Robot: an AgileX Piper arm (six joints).
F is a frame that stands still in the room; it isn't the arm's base.
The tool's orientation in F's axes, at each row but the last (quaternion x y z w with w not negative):
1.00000, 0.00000, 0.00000, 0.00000
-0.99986, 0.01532, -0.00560, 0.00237
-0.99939, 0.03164, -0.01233, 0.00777
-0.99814, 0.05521, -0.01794, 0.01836
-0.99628, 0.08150, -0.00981, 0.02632
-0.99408, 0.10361, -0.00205, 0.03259
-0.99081, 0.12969, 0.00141, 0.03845
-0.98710, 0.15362, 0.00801, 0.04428
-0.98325, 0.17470, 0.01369, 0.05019
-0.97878, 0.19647, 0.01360, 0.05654
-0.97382, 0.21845, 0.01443, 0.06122
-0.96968, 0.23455, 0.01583, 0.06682
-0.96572, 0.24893, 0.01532, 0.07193
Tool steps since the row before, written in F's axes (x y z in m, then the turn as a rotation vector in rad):
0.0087, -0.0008, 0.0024, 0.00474, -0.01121, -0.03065
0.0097, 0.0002, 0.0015, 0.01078, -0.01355, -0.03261
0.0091, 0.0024, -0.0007, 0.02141, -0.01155, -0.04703
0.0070, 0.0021, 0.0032, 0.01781, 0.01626, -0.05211
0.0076, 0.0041, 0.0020, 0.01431, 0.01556, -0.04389
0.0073, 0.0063, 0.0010, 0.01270, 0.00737, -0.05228
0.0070, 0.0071, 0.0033, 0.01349, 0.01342, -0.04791
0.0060, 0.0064, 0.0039, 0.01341, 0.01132, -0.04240
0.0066, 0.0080, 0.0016, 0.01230, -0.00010, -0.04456
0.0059, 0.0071, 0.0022, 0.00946, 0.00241, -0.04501
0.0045, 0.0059, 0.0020, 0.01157, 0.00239, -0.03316
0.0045, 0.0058, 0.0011, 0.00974, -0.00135, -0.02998
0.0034, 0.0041, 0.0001, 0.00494, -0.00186, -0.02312
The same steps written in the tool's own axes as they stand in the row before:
0.0087, 0.0008, -0.0024, 0.00474, 0.01121, 0.03065
0.0097, -0.0005, -0.0014, 0.01083, 0.01337, 0.03267
0.0089, -0.0030, 0.0010, 0.02096, 0.01094, 0.04738
0.0068, -0.0030, -0.0029, 0.01413, -0.01609, 0.05328
0.0069, -0.0054, -0.0016, 0.01091, -0.01528, 0.04495
0.0058, -0.0077, -0.0005, 0.01105, -0.00640, 0.05278
0.0049, -0.0089, -0.0027, 0.01020, -0.01276, 0.04889
0.0037, -0.0082, -0.0033, 0.01060, -0.01122, 0.04322
0.0034, -0.0099, -0.0008, 0.01356, 0.00004, 0.04419
0.0026, -0.0090, -0.0014, 0.01000, -0.00112, 0.04494
0.0015, -0.0074, -0.0012, 0.01127, -0.00334, 0.03318
0.0013, -0.0073, -0.0003, 0.01113, 0.00040, 0.02952
0.0010, -0.0052, 0.0005, 0.00673, 0.00226, 0.02263

